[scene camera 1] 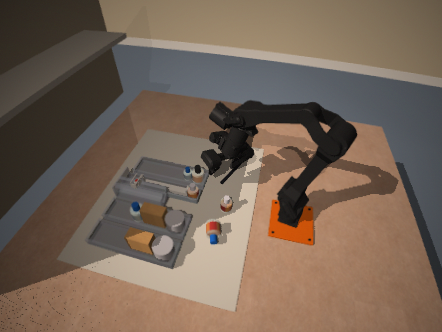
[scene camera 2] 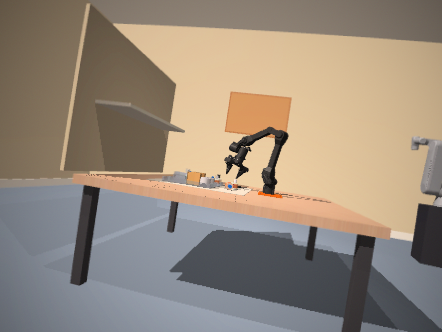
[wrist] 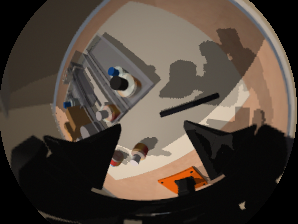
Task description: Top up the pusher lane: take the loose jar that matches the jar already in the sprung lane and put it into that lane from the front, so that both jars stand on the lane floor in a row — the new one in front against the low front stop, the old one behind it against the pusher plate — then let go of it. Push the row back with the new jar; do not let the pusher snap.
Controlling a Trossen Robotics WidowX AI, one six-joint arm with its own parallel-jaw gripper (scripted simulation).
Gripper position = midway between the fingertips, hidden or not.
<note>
The gripper (scene camera 1: 220,171) is open, holding nothing. Also in view: a sprung lane (scene camera 1: 147,192).
The gripper also shows in the wrist view (wrist: 153,125). The sprung lane is seen too in the wrist view (wrist: 86,97).
</note>
